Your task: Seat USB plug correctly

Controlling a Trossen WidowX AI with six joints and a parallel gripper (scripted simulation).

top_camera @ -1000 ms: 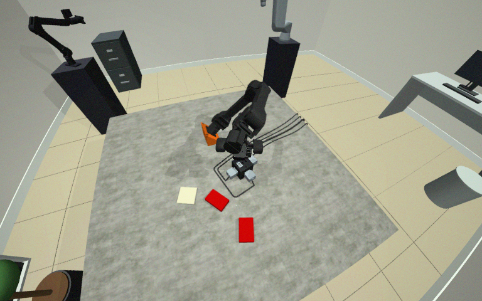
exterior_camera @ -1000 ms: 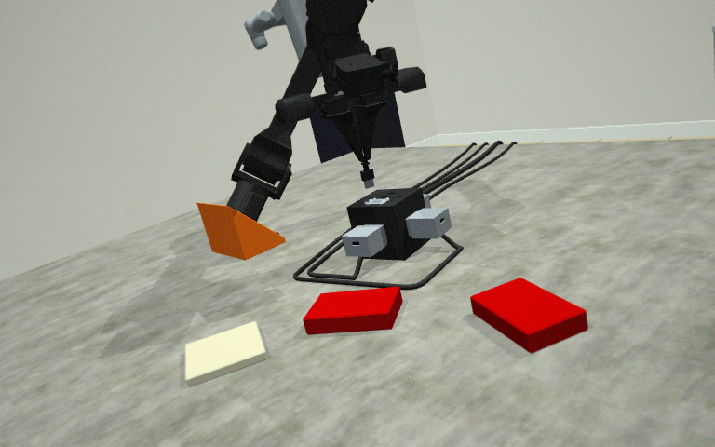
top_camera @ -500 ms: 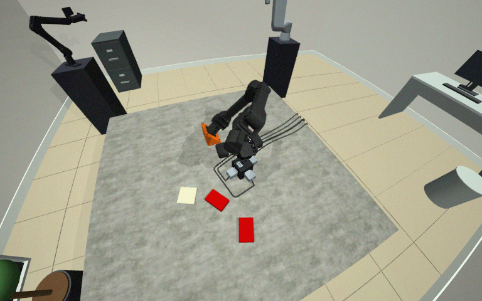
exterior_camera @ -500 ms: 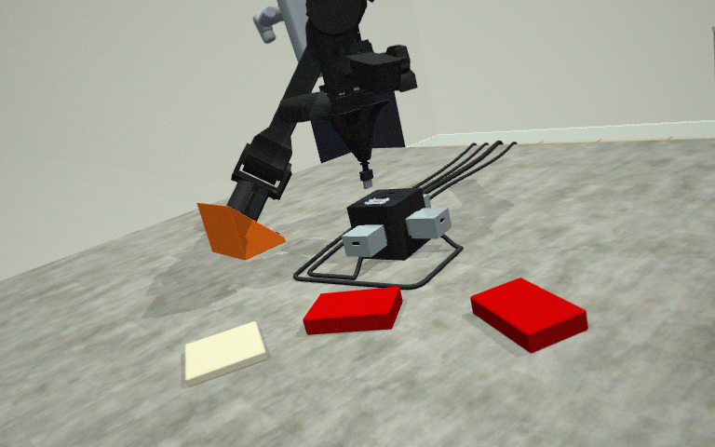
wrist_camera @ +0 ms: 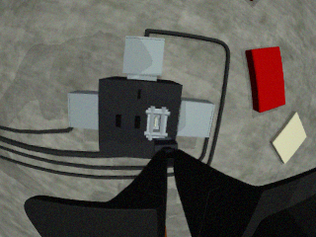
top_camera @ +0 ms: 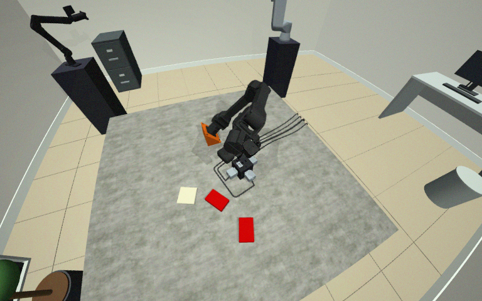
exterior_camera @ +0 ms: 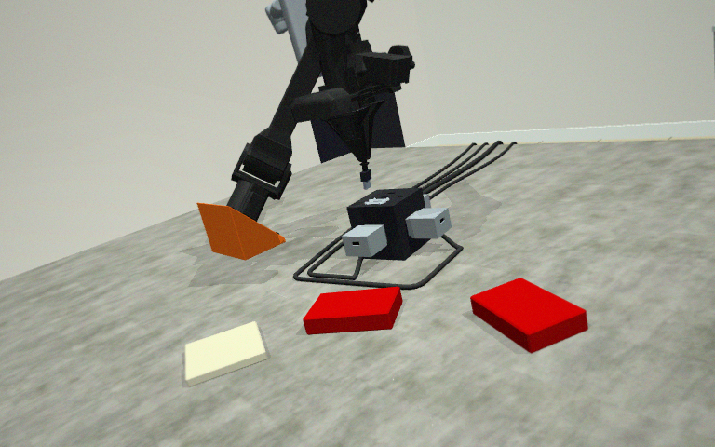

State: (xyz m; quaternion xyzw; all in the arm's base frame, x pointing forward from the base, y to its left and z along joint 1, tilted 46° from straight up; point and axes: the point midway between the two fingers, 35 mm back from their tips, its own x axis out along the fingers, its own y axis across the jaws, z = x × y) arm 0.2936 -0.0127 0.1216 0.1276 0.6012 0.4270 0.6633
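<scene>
My gripper tip is 20 mm above the black USB plug. Round my gripper tip: USB socket (70 mm below, 10 mm to the left); then cream block (270 mm to the right, 130 mm below, 50 mm ahead).
</scene>
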